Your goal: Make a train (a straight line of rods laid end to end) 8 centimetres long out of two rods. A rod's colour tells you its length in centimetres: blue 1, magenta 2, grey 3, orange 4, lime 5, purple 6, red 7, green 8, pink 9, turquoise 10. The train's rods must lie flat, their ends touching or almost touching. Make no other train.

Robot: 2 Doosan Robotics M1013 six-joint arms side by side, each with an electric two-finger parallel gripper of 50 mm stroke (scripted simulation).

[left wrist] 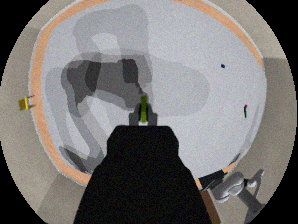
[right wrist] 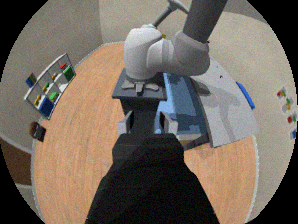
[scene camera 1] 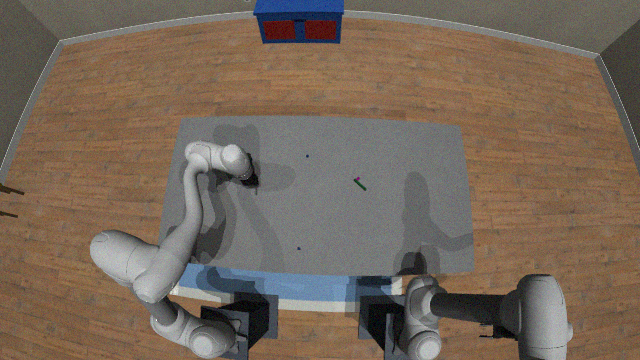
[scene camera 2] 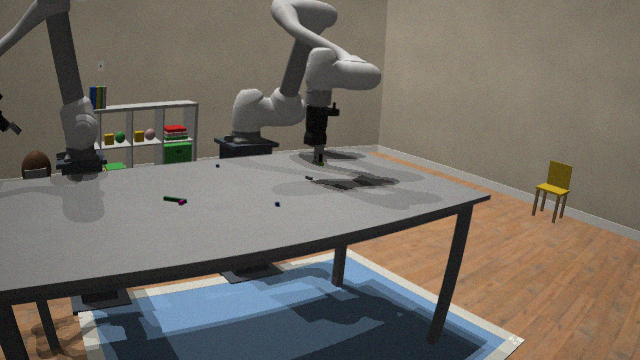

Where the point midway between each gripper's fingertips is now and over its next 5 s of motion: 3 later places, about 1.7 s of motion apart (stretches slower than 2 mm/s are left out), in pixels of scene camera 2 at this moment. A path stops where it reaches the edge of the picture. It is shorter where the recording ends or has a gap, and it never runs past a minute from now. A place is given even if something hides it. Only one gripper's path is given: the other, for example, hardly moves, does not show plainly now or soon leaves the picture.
My left gripper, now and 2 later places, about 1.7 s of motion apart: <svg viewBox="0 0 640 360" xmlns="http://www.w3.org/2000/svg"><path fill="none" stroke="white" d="M318 163L316 180L318 155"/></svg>
